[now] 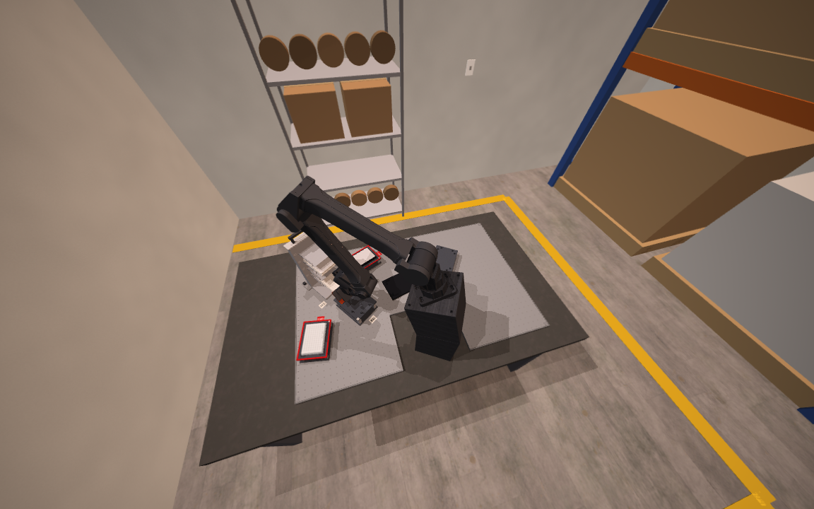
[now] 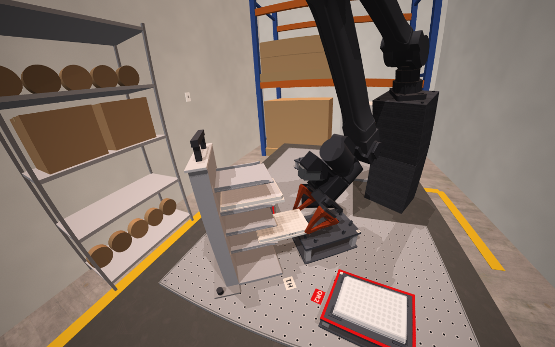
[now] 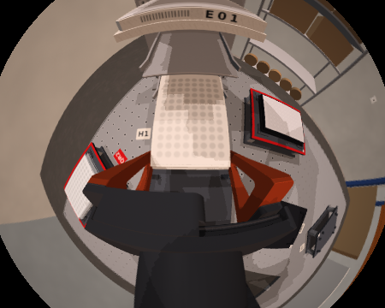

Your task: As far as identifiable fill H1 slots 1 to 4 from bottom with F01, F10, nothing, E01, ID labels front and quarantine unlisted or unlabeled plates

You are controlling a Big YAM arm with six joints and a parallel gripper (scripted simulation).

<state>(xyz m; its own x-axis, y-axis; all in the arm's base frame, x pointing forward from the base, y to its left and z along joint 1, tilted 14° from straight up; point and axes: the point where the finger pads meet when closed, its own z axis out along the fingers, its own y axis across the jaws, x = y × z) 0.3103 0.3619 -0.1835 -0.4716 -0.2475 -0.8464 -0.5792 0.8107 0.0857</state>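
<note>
Right now the dark regrip nest is 60 mm behind my hand, 50 mm below it and 40 mm to the right of it. Round my hand: quarantine nest QR1: 190 mm ahead, 110 mm to the right, 70 mm below; H1 deck label: 120 mm to the left, 100 mm below; plate hotel H1: 160 mm ahead, 120 mm to the left, 50 mm above.
</note>
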